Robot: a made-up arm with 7 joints.
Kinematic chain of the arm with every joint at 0, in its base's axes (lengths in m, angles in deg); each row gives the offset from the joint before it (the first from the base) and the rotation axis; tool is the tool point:
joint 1: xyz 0 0 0.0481 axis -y
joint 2: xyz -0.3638 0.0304 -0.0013 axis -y
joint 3: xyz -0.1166 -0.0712 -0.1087 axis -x
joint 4: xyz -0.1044 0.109 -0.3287 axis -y
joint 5: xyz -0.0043 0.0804 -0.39 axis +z
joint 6: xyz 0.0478 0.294 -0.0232 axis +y
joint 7: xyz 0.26 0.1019 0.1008 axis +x
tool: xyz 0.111 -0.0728 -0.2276
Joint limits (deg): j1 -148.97..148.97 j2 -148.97..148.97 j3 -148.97..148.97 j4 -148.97..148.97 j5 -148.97..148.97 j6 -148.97..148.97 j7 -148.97..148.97
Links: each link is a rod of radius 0.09 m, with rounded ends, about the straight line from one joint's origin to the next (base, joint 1, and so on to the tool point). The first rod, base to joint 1, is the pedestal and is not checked.
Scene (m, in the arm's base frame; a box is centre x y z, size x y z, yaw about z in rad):
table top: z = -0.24
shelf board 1: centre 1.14 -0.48 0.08 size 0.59 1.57 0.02 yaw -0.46
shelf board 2: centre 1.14 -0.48 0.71 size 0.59 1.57 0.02 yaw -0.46
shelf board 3: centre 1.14 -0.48 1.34 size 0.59 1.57 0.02 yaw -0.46
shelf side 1: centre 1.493 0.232 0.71 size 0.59 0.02 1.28 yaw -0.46
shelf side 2: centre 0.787 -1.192 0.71 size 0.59 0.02 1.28 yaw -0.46
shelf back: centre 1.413 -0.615 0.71 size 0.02 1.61 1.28 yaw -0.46
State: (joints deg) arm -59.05 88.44 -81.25 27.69 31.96 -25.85 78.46
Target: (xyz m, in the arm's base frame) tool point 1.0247 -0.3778 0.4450
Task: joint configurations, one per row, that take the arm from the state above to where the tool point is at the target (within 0.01 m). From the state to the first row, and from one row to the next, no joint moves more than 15 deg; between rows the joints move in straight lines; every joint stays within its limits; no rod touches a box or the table.
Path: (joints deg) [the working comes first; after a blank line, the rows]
Joints at the target: -122.55 51.54 -136.27 41.36 15.23 -12.59 78.60
Straight joint move there: touches shelf board 2.

1: -66.31 77.79 -89.55 31.88 17.61 -26.14 75.50
2: -73.57 67.14 -97.85 36.06 3.25 -26.43 72.54
3: -80.83 56.49 -106.15 40.25 -11.10 -26.73 69.58
4: -88.09 45.84 -114.46 44.44 -25.45 -27.02 66.62
5: -99.57 47.74 -121.73 43.41 -11.89 -22.21 70.62
6: -111.06 49.64 -129.00 42.39 1.67 -17.40 74.61
7: -122.55 51.54 -136.27 41.36 15.23 -12.59 78.60

